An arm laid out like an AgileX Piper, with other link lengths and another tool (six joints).
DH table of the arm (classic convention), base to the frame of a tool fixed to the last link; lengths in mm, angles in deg. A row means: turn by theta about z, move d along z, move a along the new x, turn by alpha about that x. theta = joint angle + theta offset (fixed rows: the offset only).
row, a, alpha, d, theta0
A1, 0, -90, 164.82, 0
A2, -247.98, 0, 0, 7.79
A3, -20.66, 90, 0, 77.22
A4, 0, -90, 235.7, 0
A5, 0, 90, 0, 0
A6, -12.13, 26.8, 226.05, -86
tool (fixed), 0, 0, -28.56, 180
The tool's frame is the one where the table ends.
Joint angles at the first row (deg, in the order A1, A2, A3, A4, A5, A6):
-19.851 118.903 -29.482 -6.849 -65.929 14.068
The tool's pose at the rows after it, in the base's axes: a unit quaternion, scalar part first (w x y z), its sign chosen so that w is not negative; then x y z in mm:
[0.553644, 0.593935, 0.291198, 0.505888, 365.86, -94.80, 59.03]
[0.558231, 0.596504, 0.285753, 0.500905, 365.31, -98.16, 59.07]
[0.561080, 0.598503, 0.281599, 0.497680, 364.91, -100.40, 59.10]
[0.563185, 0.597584, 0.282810, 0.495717, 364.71, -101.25, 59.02]
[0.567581, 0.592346, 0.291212, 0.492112, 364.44, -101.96, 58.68]
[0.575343, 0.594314, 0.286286, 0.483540, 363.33, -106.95, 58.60]
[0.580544, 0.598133, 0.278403, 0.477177, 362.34, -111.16, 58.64]
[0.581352, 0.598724, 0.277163, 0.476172, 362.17, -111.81, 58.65]
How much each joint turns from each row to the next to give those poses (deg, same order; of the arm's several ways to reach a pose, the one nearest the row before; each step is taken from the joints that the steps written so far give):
0.000 0.001 0.001 0.556 0.000 -0.344
0.001 -0.002 -0.002 1.078 0.003 -0.107
-0.001 0.002 0.000 0.722 -0.002 0.000
0.001 -0.002 0.001 0.261 0.001 -0.394
0.000 0.001 -0.001 0.173 0.000 -1.369
-0.002 -0.001 0.002 1.594 0.000 -0.609
0.000 0.002 -0.002 1.376 -0.001 0.000
0.002 -0.001 0.002 0.218 -0.001 0.000

